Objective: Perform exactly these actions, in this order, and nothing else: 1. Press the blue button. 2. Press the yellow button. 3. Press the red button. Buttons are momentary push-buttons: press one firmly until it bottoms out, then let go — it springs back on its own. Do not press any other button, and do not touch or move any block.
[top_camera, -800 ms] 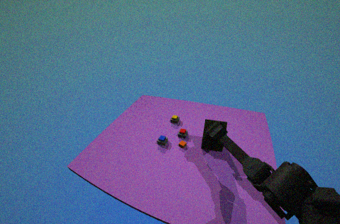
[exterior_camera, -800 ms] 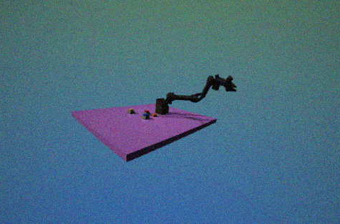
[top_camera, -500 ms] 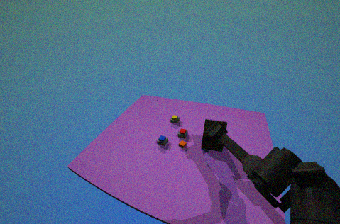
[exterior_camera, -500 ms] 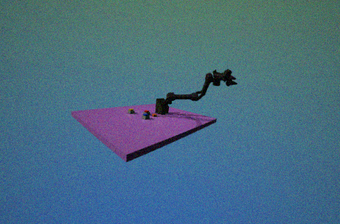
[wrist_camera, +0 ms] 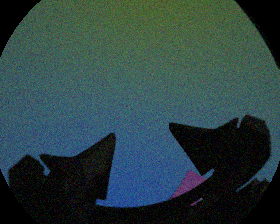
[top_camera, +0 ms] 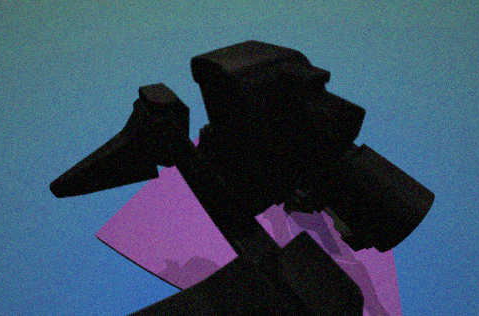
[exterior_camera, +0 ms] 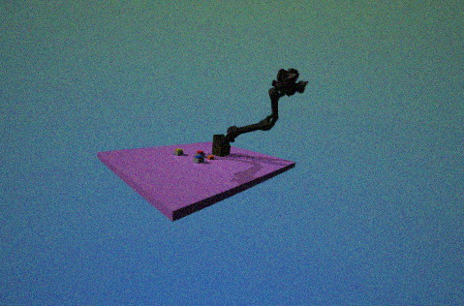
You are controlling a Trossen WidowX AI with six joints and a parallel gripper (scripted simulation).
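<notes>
The blue button lies 14 cm ahead of my gripper tip, 53 cm to the right of it and 51 cm below it. From my gripper tip the other things lie so: yellow button (11 cm ahead, 74 cm to the right, 51 cm below); red button (3 cm ahead, 61 cm to the right, 51 cm below); orange block (1 cm ahead, 52 cm to the right, 53 cm below).
</notes>
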